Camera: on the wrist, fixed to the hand. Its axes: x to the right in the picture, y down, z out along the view.
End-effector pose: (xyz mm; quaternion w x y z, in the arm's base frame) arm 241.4 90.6 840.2 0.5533 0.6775 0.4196 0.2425
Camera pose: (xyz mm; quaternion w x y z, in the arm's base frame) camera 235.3 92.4 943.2 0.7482 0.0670 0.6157 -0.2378
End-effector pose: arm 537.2 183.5 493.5 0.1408 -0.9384 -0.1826 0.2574
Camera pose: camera 568.6 85.2 493.6 0.0390 -0.4835 -0.8574 0.1720
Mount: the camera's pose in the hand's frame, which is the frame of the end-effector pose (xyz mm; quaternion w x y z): -15.7 96.3 -33.6 0.6601 -0.2208 -0.1506 -0.7021
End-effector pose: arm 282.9 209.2 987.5 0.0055 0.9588 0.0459 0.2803
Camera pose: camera 259.8 111.4 1010.9 0.4190 0.6416 0.6407 0.0469
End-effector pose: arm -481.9 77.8 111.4 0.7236 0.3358 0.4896 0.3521
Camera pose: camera -535.3 120.1 188.9 0.8727 -0.2288 0.3722 -0.2181
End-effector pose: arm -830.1 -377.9 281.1 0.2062 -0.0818 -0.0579 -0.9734
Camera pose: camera -780.9 -464.1 252.9 0.5740 0.2054 -0.0882 0.7877
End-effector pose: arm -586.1 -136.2 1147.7 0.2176 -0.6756 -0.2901 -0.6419
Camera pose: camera -546.5 -231.3 1142.4 0.4999 0.3870 0.5568 0.5388
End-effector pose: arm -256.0 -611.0 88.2 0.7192 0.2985 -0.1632 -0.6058
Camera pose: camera -164.8 -579.6 124.8 0.0907 0.0616 0.1273 -0.9858
